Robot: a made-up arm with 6 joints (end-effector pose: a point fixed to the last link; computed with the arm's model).
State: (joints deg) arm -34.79 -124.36 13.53 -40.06 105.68 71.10
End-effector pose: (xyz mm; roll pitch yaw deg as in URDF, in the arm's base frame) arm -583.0 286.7 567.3 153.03 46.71 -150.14
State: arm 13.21 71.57 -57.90 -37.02 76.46 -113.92
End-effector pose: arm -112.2 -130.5 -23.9 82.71 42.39 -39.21
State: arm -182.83 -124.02 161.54 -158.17 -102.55 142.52
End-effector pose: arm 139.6 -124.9 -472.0 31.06 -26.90 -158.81
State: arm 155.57 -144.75 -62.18 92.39 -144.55 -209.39
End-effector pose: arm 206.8 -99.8 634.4 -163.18 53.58 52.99
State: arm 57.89 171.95 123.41 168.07 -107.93 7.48
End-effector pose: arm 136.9 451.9 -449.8 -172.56 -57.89 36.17
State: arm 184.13 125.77 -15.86 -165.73 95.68 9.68
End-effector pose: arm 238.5 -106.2 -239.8 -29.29 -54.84 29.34
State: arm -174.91 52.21 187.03 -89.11 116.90 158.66
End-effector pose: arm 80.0 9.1 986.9 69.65 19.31 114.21
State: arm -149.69 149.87 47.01 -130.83 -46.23 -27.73
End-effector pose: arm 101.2 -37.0 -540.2 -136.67 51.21 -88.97
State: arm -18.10 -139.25 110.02 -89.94 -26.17 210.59
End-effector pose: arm -506.0 165.3 -459.7 10.02 57.06 107.70
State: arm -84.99 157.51 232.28 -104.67 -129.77 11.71
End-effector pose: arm 66.4 -389.3 536.4 6.25 34.48 30.59
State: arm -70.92 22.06 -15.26 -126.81 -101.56 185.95
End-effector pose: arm 244.1 -472.8 135.5 -57.89 -36.04 5.01
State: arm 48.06 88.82 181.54 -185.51 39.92 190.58
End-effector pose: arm 87.8 286.9 883.3 -11.01 -52.79 53.91
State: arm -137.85 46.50 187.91 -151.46 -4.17 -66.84
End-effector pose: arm 222.0 50.4 917.7 39.75 -34.90 39.72
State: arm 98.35 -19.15 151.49 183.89 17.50 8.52
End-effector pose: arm -25.8 -696.5 685.8 -12.82 -26.82 -80.34
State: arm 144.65 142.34 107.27 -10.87 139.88 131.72
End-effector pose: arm -467.6 484.6 -321.3 16.01 -73.20 -10.49
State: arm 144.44 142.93 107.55 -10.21 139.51 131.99
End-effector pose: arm -462.7 484.4 -324.6 16.34 -74.02 -10.85
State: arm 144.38 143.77 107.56 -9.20 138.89 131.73
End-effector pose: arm -455.7 480.7 -332.3 16.91 -75.65 -10.53
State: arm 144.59 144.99 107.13 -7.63 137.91 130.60
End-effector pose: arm -445.8 471.4 -346.7 17.64 -78.51 -8.86
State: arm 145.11 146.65 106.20 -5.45 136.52 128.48
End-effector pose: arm -431.8 455.2 -368.4 16.53 -82.76 -3.65
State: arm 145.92 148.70 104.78 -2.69 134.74 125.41
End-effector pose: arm -413.2 432.7 -396.1 -13.27 -87.91 31.90
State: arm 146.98 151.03 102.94 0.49 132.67 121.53
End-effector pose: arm -390.0 404.9 -427.4 -124.99 -84.57 150.79
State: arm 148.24 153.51 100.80 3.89 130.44 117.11
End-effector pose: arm -362.7 373.5 -459.6 -128.01 -77.45 161.98
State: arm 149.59 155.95 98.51 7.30 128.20 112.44
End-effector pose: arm -332.6 341.3 -489.8 -124.07 -70.17 166.71
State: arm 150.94 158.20 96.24 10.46 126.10 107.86
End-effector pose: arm -301.9 310.6 -516.0 -118.82 -63.32 170.01
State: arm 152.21 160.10 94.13 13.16 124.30 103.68
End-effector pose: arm -273.1 283.7 -536.9 -113.58 -57.38 172.63
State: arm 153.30 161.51 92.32 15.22 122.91 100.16
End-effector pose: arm -249.2 262.5 -552.1 -109.02 -52.72 174.64
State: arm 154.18 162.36 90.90 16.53 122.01 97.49
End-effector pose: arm -232.5 247.8 -561.8 -105.51 -49.56 176.01
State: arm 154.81 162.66 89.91 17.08 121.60 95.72
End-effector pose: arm -223.7 239.4 -566.8 -103.18 -47.89 176.71
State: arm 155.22 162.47 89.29 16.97 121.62 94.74
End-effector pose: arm -222.3 236.4 -568.1 -101.92 -47.52 176.81
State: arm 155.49 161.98 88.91 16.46 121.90 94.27
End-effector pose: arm -225.6 236.7 -567.2 -101.35 -47.96 176.54
